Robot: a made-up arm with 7 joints. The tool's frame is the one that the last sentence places.
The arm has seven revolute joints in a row. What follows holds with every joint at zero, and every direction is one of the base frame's.
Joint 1 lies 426 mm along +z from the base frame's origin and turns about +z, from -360 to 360 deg.
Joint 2 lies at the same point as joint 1 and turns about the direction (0, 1, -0.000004), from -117.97 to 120 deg.
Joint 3 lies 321 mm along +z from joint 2 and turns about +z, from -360 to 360 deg.
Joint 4 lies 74 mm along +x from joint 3 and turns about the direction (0, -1, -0.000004), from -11 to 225 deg.
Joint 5 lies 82 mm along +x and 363 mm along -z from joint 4 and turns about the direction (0, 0.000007, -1), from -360 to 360 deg.
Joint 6 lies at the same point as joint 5 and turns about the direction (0, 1, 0.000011), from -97 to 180 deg.
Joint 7 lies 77 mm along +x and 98 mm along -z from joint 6 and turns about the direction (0, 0.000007, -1), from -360 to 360 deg.
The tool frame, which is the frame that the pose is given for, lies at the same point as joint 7; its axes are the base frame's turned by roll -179.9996, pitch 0 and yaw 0 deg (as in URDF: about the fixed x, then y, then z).
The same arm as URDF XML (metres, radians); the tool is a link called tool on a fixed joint. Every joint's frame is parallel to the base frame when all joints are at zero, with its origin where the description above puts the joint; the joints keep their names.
<robot name="arm">
<joint name="tool_fixed" type="fixed"><parent link="link7"/><child link="tool"/><origin xyz="0 0 0" rpy="-3.1416 0 0"/></joint>
<joint name="joint 7" type="revolute"><parent link="link6"/><child link="link7"/><origin xyz="0.077 0 -0.098" rpy="0 0 0"/><axis xyz="0 0 -1"/><limit lower="-6.2832" upper="6.2832"/></joint>
<joint name="joint 6" type="revolute"><parent link="link5"/><child link="link6"/><origin xyz="0 0 0" rpy="0 0 0"/><axis xyz="0 1 0"/><limit lower="-1.693" upper="3.1416"/></joint>
<joint name="joint 5" type="revolute"><parent link="link4"/><child link="link5"/><origin xyz="0.082 0 -0.363" rpy="0 0 0"/><axis xyz="0 0 -1"/><limit lower="-6.2832" upper="6.2832"/></joint>
<joint name="joint 4" type="revolute"><parent link="link3"/><child link="link4"/><origin xyz="0.074 0 0" rpy="0 0 0"/><axis xyz="0 -1 0"/><limit lower="-0.192" upper="3.927"/></joint>
<joint name="joint 3" type="revolute"><parent link="link2"/><child link="link3"/><origin xyz="0 0 0.321" rpy="0 0 0"/><axis xyz="0 0 1"/><limit lower="-6.2832" upper="6.2832"/></joint>
<joint name="joint 2" type="revolute"><parent link="link1"/><child link="link2"/><origin xyz="0 0 0" rpy="0 0 0"/><axis xyz="0 1 0"/><limit lower="-2.059" upper="2.0944"/></joint>
<joint name="joint 1" type="revolute"><parent link="base_link"/><child link="link1"/><origin xyz="0 0 0.426" rpy="0 0 0"/><axis xyz="0 0 1"/><limit lower="-6.2832" upper="6.2832"/></joint>
<link name="base_link"/>
<link name="link1"/>
<link name="link2"/>
<link name="link3"/>
<link name="link4"/>
<link name="link5"/>
<link name="link6"/>
<link name="link7"/>
<link name="tool"/>
</robot>

